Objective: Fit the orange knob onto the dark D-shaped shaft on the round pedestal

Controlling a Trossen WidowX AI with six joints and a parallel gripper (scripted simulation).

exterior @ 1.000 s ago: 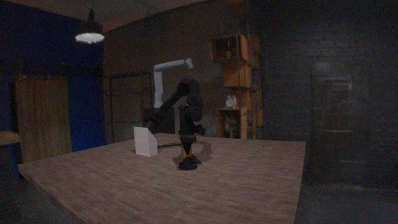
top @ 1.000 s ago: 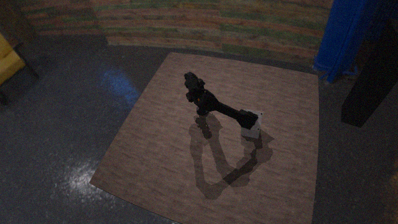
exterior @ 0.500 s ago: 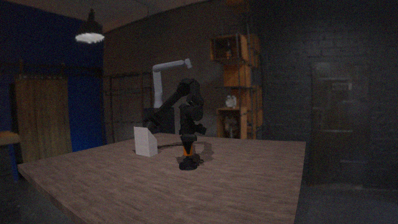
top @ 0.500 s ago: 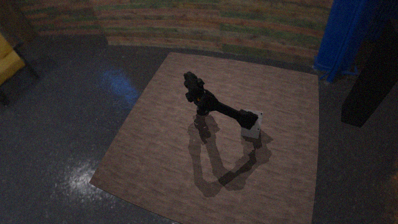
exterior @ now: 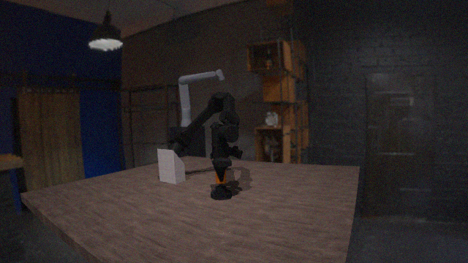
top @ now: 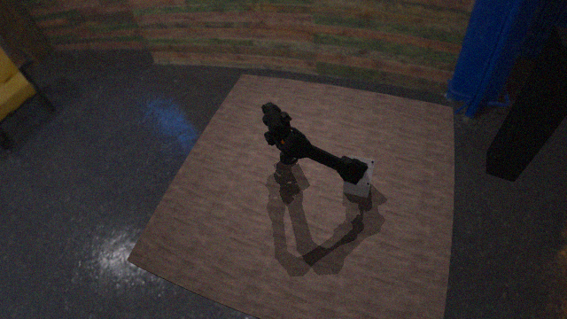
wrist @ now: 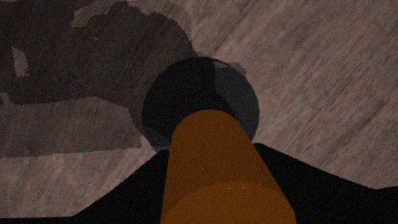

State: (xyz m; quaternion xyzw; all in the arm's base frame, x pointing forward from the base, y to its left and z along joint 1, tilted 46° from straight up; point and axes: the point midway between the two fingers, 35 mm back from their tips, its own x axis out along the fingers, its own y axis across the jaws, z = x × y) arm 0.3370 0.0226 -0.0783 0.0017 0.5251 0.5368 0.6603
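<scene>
The orange knob lies 2 cm above my gripper tip. Round my gripper tip: dark round pedestal 4 cm below.
</scene>
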